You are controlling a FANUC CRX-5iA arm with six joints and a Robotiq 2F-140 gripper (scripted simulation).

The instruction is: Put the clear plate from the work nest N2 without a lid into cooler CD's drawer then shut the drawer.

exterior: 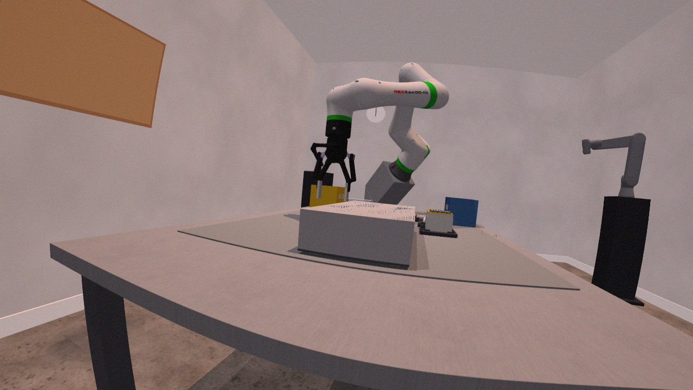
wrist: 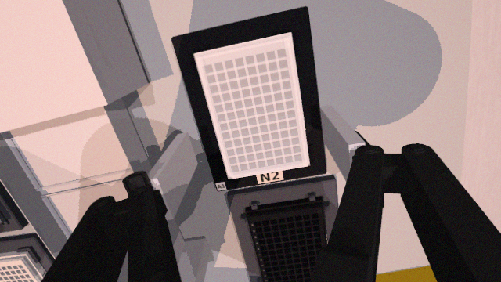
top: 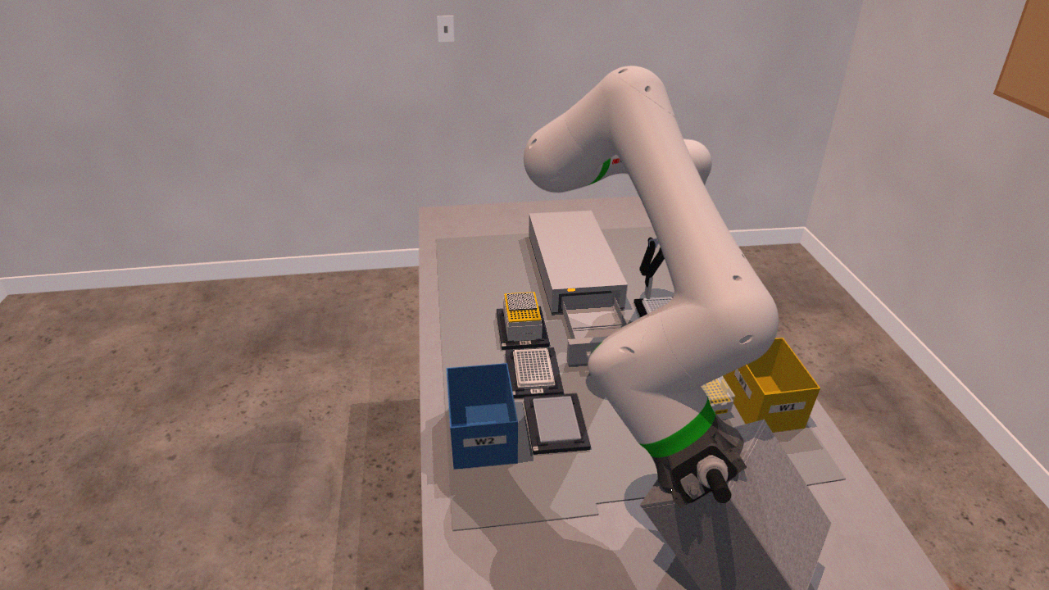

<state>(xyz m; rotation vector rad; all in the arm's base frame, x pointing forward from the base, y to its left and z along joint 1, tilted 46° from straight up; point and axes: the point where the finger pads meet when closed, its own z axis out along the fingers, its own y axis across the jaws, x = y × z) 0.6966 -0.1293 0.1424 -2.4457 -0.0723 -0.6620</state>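
The black nest N2 lies 9 cm below my hand. From my hand the other things lie so: drawer (17 cm to the left, 10 cm behind, 7 cm below); then yellow tip box (36 cm to the left, 10 cm behind, 4 cm below); then black plate (17 cm behind, 8 cm below, 5 cm to the right).
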